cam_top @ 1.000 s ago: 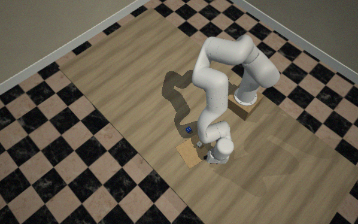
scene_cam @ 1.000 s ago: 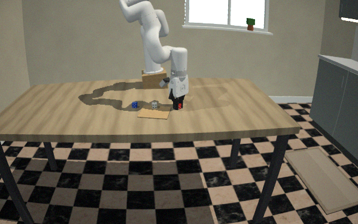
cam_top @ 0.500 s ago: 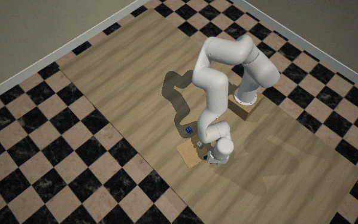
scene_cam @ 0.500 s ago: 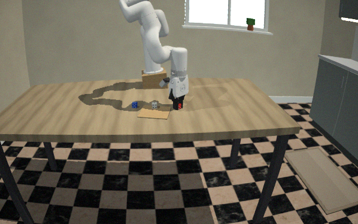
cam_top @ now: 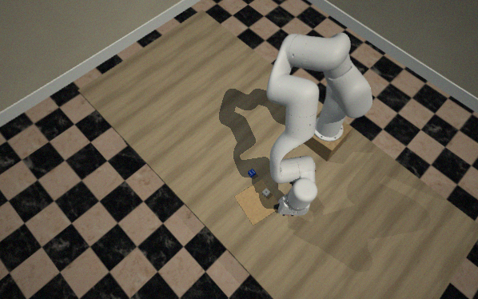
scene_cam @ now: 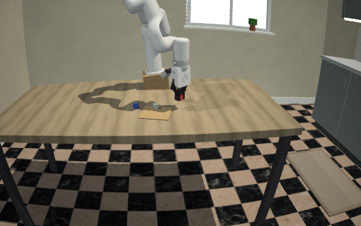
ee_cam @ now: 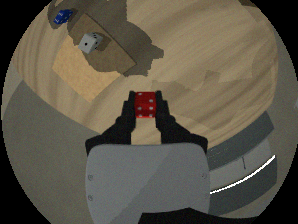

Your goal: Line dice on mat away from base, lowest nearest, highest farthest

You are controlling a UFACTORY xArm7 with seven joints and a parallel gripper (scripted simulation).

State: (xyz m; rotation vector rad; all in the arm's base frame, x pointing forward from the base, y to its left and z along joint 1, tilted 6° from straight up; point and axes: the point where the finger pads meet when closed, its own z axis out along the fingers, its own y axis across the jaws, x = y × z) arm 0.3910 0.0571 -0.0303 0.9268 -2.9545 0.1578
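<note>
Right now my hand is 120 mm to the left of the tan mat, 70 mm above it and 20 mm short of it. The rest, counted from my hand: blue die (210 mm to the right, 60 mm below, 60 mm behind); red die (10 mm below); white die (110 mm to the right, 60 mm below, 20 mm behind).
</note>
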